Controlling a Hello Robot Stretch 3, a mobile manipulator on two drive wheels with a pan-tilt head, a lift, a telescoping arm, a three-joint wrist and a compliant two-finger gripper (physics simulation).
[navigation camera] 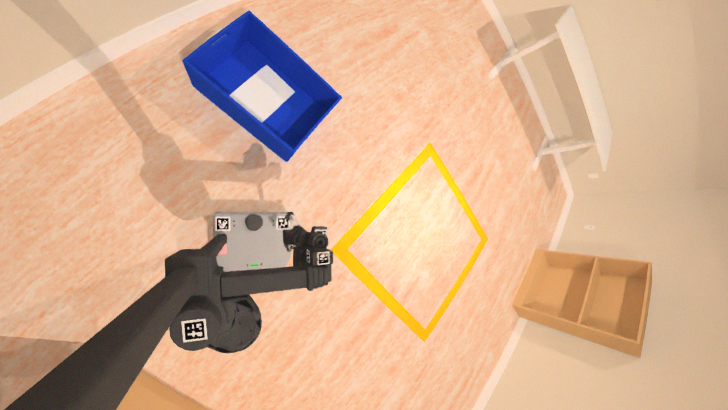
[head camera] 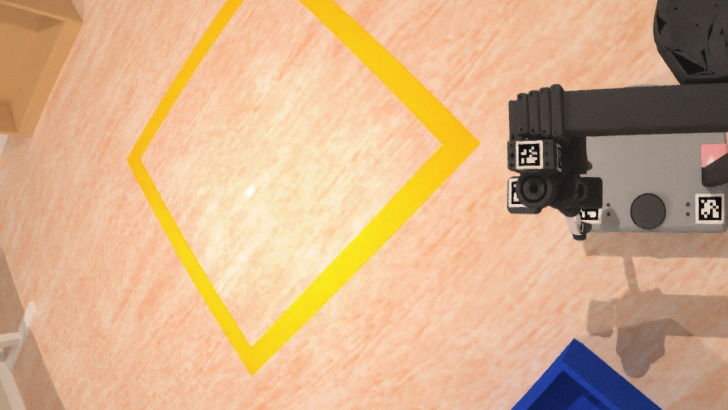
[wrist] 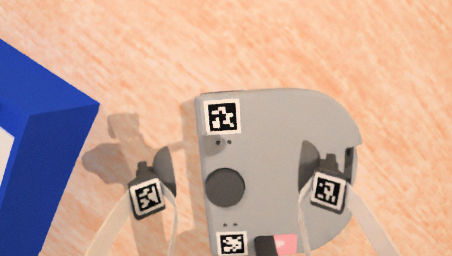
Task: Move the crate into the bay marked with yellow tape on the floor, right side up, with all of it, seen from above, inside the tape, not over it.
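Places are measured from the robot's base along level axes (x left, y back, z up), in metres.
Pixels of known places: gripper, fingertip midpoint: (wrist: pixel 235 161); robot's base at its link origin: (navigation camera: pixel 253 221) (head camera: pixel 645 209) (wrist: pixel 228 158).
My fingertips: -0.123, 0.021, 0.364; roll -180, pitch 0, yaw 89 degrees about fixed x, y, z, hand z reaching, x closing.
Note:
For each thing: its top centre in the pictures, then the offset to it from my fingertips, as dx, dy, dz. "pt": a spot on its surface instead.
- blue crate at its top centre: (navigation camera: pixel 270 79) +0.082, -0.676, -0.144
- yellow tape bay at a spot on its surface: (head camera: pixel 356 252) (navigation camera: pixel 384 200) pt -0.672, -0.145, -0.363
The blue crate (head camera: pixel 574 357) (navigation camera: pixel 234 110) (wrist: pixel 55 140) stands on the floor with its open side up and a white rectangle on its inside bottom. It is outside the yellow tape bay (head camera: pixel 356 252) (navigation camera: pixel 384 200), with floor between them. The bay is a four-sided outline lying beyond the arm's end. My gripper (wrist: pixel 235 161) is open and empty, its two fingers wide apart above my grey base. The crate's near corner is left of the fingers in the wrist view, apart from them. In the head camera view, most of the crate is cut off at the bottom.
A white table (navigation camera: pixel 585 86) (head camera: pixel 29 318) stands by the wall beyond the bay. A two-compartment wooden shelf (navigation camera: pixel 575 328) (head camera: pixel 49 76) is at the wall on another side. A wall with a pale skirting runs behind the crate. A wooden surface (navigation camera: pixel 157 392) shows at the bottom of the navigation view.

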